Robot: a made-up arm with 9 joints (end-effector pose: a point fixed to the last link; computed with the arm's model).
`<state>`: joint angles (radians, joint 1 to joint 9).
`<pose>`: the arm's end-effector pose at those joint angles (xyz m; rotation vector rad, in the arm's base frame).
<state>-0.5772 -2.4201 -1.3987 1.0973 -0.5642 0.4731 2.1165 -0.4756 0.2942</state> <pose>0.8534 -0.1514 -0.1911 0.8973 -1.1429 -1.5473</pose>
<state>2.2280 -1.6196 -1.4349 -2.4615 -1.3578 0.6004 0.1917 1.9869 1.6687</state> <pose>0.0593 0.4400 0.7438 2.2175 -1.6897 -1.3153</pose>
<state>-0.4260 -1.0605 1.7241 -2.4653 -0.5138 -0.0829 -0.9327 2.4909 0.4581</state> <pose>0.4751 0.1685 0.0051 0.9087 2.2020 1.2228</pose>
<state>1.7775 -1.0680 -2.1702 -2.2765 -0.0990 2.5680 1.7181 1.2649 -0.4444</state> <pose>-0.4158 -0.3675 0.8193 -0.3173 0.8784 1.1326</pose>
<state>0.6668 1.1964 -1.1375 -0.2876 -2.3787 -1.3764 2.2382 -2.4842 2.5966</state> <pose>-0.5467 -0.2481 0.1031 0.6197 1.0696 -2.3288</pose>
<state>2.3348 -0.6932 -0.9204 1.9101 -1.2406 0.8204 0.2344 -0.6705 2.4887</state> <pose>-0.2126 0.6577 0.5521 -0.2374 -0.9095 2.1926</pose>
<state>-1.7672 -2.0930 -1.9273 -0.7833 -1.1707 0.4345 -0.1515 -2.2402 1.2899</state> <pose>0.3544 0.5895 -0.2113 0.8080 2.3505 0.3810</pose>
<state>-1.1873 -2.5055 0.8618 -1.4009 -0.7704 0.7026 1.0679 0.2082 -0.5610</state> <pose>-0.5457 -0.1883 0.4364 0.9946 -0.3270 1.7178</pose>
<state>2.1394 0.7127 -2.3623 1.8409 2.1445 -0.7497 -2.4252 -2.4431 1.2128</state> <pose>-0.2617 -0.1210 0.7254 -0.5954 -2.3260 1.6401</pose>
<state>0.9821 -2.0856 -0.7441 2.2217 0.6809 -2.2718 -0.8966 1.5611 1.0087</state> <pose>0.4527 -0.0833 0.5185 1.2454 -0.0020 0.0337</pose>
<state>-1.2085 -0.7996 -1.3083 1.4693 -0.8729 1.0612 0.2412 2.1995 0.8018</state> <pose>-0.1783 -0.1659 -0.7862 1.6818 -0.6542 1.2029</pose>
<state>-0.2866 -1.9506 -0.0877 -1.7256 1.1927 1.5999 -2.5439 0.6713 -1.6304</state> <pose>0.0625 0.1941 0.5980 0.7561 2.3474 0.6958</pose>
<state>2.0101 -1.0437 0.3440 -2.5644 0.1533 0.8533 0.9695 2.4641 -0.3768</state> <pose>0.5776 0.0708 0.0462 0.2090 -1.6106 -2.3887</pose>
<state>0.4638 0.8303 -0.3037 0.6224 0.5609 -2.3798 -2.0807 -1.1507 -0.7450</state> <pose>-0.5545 0.3200 0.2642 -0.3867 1.7070 -1.2970</pose>
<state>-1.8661 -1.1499 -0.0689 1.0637 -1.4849 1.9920 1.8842 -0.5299 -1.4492</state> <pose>0.5852 0.0569 -0.4305 -0.0728 0.3513 -1.0751</pose>
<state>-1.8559 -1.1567 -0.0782 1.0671 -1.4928 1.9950 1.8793 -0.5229 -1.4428</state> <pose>0.5875 0.0551 -0.4256 -0.0643 0.3439 -1.0744</pose>
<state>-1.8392 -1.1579 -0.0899 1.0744 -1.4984 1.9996 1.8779 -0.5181 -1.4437</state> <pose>0.5878 0.0497 -0.4234 -0.0637 0.3376 -1.0761</pose>
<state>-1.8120 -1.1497 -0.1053 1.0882 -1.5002 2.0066 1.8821 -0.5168 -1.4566</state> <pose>0.5847 0.0379 -0.4256 -0.0762 0.3333 -1.0819</pose>
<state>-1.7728 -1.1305 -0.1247 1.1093 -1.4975 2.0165 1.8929 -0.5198 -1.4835</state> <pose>0.5773 0.0181 -0.4324 -0.1042 0.3313 -1.0931</pose>
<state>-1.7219 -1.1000 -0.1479 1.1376 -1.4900 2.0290 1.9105 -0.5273 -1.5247</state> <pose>0.5652 -0.0108 -0.4432 -0.1482 0.3321 -1.1112</pose>
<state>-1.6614 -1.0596 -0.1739 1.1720 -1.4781 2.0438 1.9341 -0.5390 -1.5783</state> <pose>0.5484 -0.0490 -0.4558 -0.2060 0.3351 -1.1369</pose>
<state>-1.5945 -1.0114 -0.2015 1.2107 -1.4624 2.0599 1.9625 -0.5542 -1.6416</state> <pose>0.5271 -0.0958 -0.4679 -0.2747 0.3403 -1.1707</pose>
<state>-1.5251 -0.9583 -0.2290 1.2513 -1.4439 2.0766 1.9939 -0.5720 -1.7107</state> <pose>0.5020 -0.1488 -0.4771 -0.3501 0.3472 -1.2117</pose>
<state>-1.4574 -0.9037 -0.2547 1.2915 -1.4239 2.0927 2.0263 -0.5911 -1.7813</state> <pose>0.4744 -0.2045 -0.4817 -0.4274 0.3553 -1.2579</pose>
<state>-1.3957 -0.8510 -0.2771 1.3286 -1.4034 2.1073 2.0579 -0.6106 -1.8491</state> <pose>0.4460 -0.2587 -0.4816 -0.5014 0.3642 -1.3063</pose>
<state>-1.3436 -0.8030 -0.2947 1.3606 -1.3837 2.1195 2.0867 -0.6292 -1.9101</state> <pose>0.4188 -0.3071 -0.4781 -0.5681 0.3739 -1.3527</pose>
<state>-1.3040 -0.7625 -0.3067 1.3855 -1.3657 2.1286 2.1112 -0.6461 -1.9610</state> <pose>0.3947 -0.3464 -0.4735 -0.6239 0.3844 -1.3931</pose>
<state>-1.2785 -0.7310 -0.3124 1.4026 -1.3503 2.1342 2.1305 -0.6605 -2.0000</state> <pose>0.3755 -0.3746 -0.4702 -0.6672 0.3954 -1.4243</pose>
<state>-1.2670 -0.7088 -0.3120 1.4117 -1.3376 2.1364 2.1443 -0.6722 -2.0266</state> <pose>0.3619 -0.3915 -0.4699 -0.6979 0.4071 -1.4445</pose>
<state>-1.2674 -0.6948 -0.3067 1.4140 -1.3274 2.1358 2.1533 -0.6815 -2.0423</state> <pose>0.3534 -0.3986 -0.4729 -0.7173 0.4189 -1.4546</pose>
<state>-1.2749 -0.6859 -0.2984 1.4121 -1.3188 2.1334 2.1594 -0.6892 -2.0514</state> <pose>0.3482 -0.3999 -0.4782 -0.7302 0.4308 -1.4583</pose>
